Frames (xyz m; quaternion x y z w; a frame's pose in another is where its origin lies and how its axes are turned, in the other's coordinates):
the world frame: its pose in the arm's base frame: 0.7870 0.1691 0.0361 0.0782 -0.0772 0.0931 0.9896
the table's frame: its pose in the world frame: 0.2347 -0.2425 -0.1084 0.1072 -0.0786 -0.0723 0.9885
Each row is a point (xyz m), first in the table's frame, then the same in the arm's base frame.
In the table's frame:
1: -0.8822 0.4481 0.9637
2: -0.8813 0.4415 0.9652
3: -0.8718 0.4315 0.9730
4: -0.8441 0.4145 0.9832
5: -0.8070 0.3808 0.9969
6: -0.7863 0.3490 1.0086
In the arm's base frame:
1: -0.0645 0.0417 0.7110
2: -0.0634 0.0350 0.7102
3: -0.0553 0.0227 0.7159
4: -0.0297 0.0028 0.7263
5: 0.0057 -0.0340 0.7361
6: 0.0257 -0.0681 0.7403

